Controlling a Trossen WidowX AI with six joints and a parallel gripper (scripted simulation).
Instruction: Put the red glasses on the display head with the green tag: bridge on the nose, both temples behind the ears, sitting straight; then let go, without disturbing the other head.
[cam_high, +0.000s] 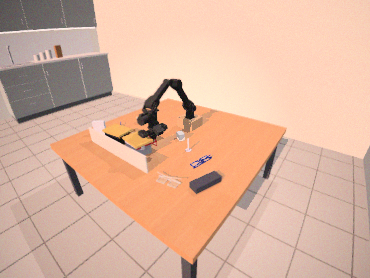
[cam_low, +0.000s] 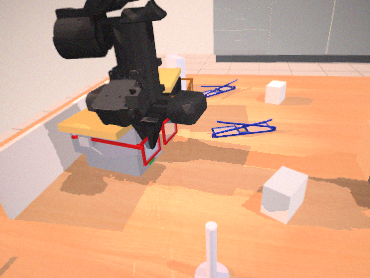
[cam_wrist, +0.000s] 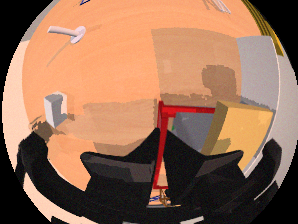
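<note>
My gripper tip is now 60 mm short of the grey display head, 40 mm to the left of it and 10 mm above it. The rest, counted from my gripper tip: long white panel: 200 mm ahead, 140 mm to the right, 10 mm below; thin white post: 160 mm to the left, 140 mm behind, 40 mm below; dark case: 450 mm to the left, 40 mm below, 30 mm ahead.
</note>
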